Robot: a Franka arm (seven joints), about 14 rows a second.
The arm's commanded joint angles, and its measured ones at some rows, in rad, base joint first. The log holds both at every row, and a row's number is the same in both.
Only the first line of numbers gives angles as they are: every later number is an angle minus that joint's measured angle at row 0.
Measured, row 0: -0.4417, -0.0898, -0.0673, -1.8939, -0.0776, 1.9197, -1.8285
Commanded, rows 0 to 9: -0.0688, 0.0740, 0.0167, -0.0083, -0.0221, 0.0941, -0.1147; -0.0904, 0.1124, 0.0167, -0.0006, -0.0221, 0.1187, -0.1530; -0.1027, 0.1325, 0.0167, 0.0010, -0.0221, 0.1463, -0.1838; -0.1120, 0.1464, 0.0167, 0.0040, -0.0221, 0.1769, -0.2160; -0.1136, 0.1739, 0.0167, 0.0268, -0.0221, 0.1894, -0.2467; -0.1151, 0.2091, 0.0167, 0.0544, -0.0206, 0.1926, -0.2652; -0.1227, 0.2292, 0.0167, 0.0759, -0.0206, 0.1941, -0.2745; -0.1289, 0.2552, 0.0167, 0.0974, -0.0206, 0.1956, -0.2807; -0.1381, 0.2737, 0.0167, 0.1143, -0.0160, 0.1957, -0.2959; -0.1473, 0.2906, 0.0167, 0.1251, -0.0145, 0.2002, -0.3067
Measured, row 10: -0.1123, 0.2414, 0.0005, 0.0708, -0.0056, 0.1991, -0.2703
